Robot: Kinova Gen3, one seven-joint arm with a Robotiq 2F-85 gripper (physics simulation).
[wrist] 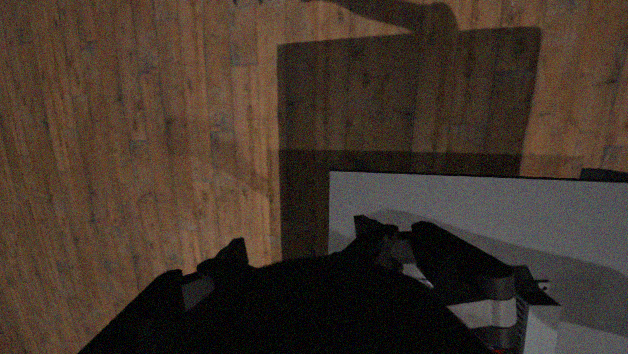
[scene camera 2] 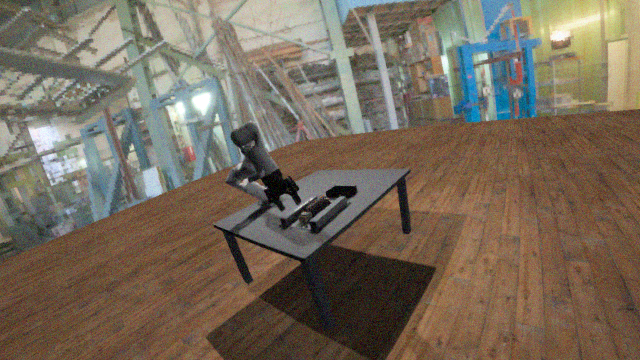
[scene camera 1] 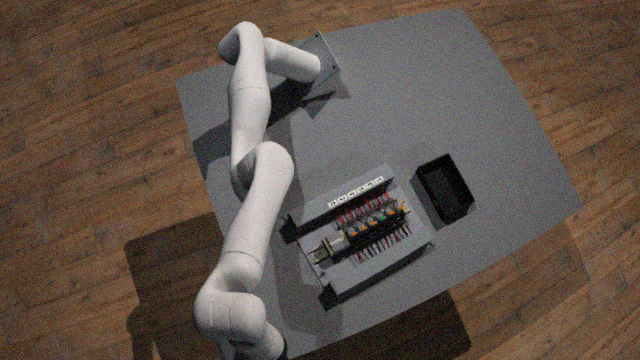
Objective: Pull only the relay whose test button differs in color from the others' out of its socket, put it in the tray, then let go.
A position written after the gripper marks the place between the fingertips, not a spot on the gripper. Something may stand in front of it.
Observation:
In view: the gripper [scene camera 2: 291, 207].
The gripper shows as well in the wrist view [wrist: 301, 238].

